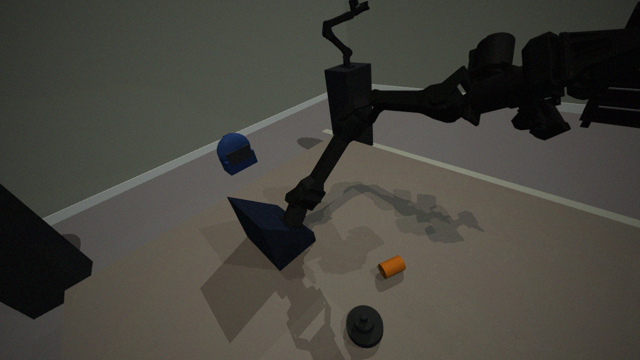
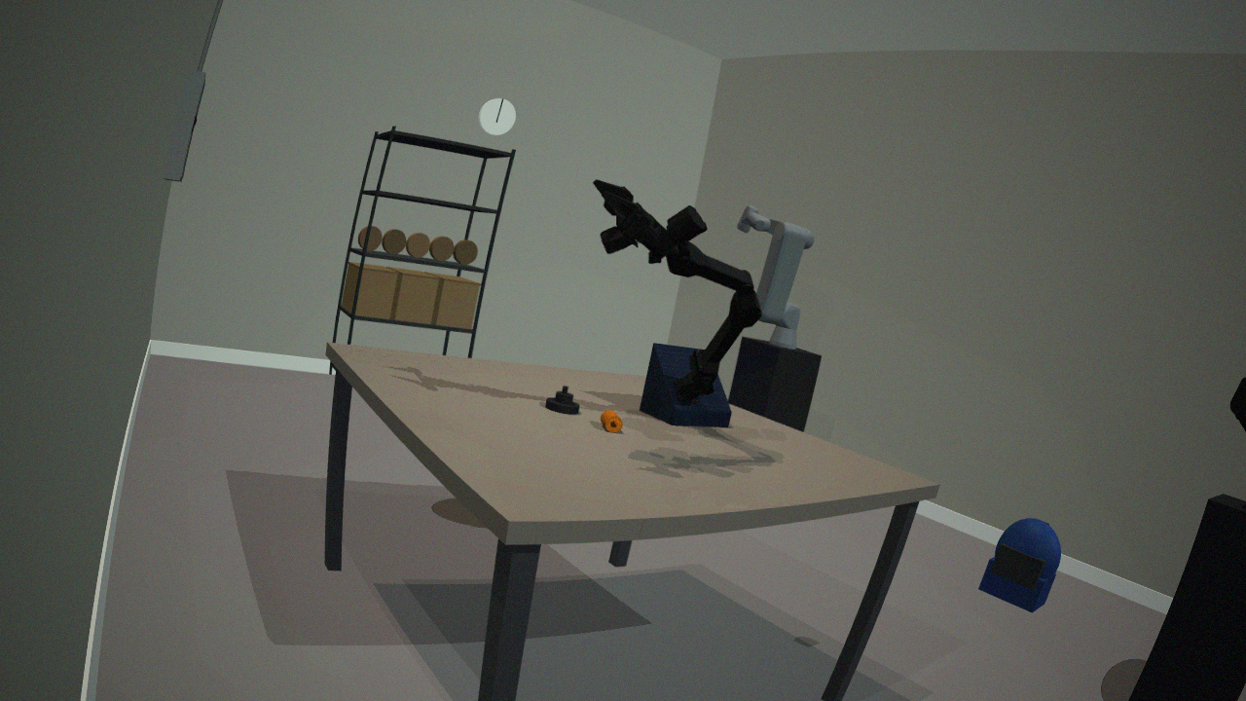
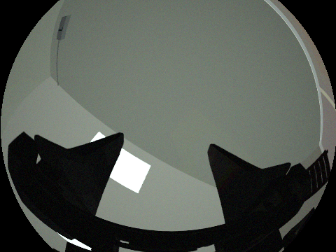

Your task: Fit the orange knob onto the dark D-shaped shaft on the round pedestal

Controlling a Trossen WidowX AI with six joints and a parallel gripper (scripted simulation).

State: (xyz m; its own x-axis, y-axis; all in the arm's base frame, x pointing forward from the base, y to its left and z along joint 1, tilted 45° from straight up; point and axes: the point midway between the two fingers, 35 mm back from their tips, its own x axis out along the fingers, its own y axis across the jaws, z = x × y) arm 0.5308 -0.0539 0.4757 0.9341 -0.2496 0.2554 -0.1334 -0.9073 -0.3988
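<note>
Now: gripper tip 510 mm above the orange knob, 230 mm past it and 160 mm to the left of it. The rest, counted from my gripper tip: round dark pedestal (500 mm below, 320 mm to the right, 180 mm behind).
</note>
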